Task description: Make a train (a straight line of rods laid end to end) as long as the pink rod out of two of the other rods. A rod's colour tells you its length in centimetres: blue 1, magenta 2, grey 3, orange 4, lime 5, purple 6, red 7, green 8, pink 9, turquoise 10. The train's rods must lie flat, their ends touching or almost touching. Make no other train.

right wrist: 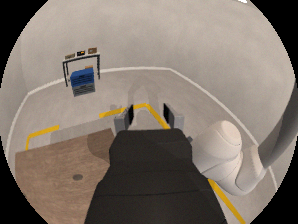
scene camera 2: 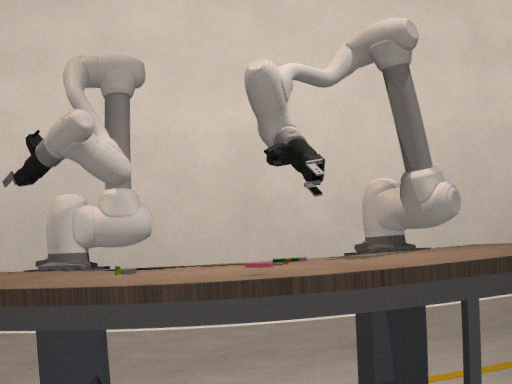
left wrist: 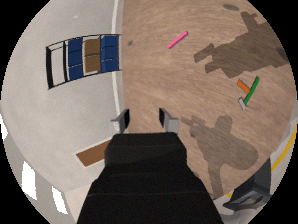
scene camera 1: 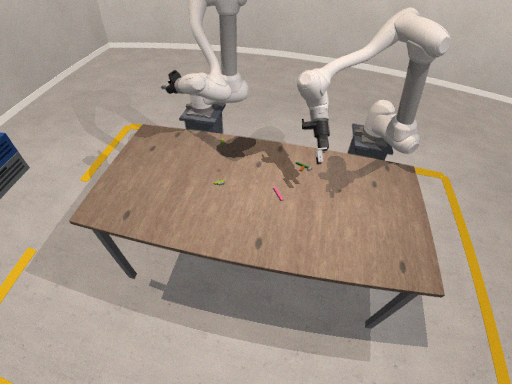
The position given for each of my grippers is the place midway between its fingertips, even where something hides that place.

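Note:
I can see my right gripper [right wrist: 148,110]. I can also see my left gripper [scene camera 2: 319,185], and the left wrist view shows that left gripper too [left wrist: 144,114].

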